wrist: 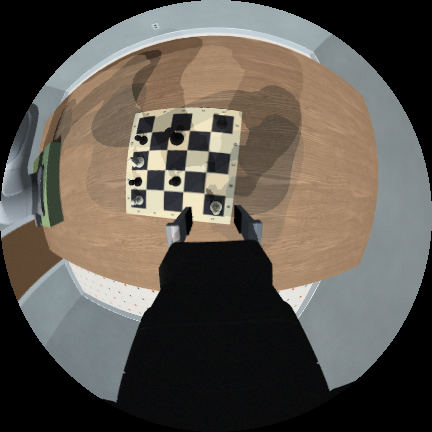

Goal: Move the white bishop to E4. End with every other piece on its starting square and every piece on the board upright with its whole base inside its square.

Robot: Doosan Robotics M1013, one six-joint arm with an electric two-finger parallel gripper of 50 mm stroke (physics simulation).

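Where they show: gripper, fingertip midpoint: (pixel 212 214); arm's base at its link origin: (pixel 37 192).
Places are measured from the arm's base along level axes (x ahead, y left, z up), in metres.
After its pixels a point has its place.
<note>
The chessboard (pixel 156 180) @[x 0.579, y -0.027, z -0.064 m] lies on the table in the wrist view. White pieces stand at the left edge's middle square (pixel 138 161) @[x 0.547, y 0.011, z -0.049 m], the near left corner and the near right corner (pixel 216 206) @[x 0.692, y -0.069, z -0.035 m]. The near left white piece (pixel 137 200) @[x 0.542, y -0.063, z -0.050 m] is small; I cannot tell for certain which of the three is the bishop. E4, a light square (pixel 162 121) @[x 0.585, y 0.091, z -0.064 m], is in the far row, second from the left, partly shaded, with no piece standing on it. My gripper (pixel 212 214) @[x 0.686, y -0.066, z 0.022 m] is open and empty, high above the board's near edge, its fingertips appearing either side of the near right white piece.
Black pieces stand on the left column (pixel 143 140) @[x 0.551, y 0.053, z -0.057 m] (pixel 135 181) @[x 0.539, y -0.026, z -0.050 m], the third column (pixel 176 138) @[x 0.620, y 0.046, z -0.049 m] (pixel 174 181) @[x 0.621, y -0.029, z -0.042 m] and the far right corner (pixel 222 122) @[x 0.697, y 0.073, z -0.043 m]. The tallest one's head leans in view toward E4. A green object (pixel 52 187) @[x 0.133, y -0.002, z -0.038 m] is at the table's left edge. Arm shadows cross the board.
</note>
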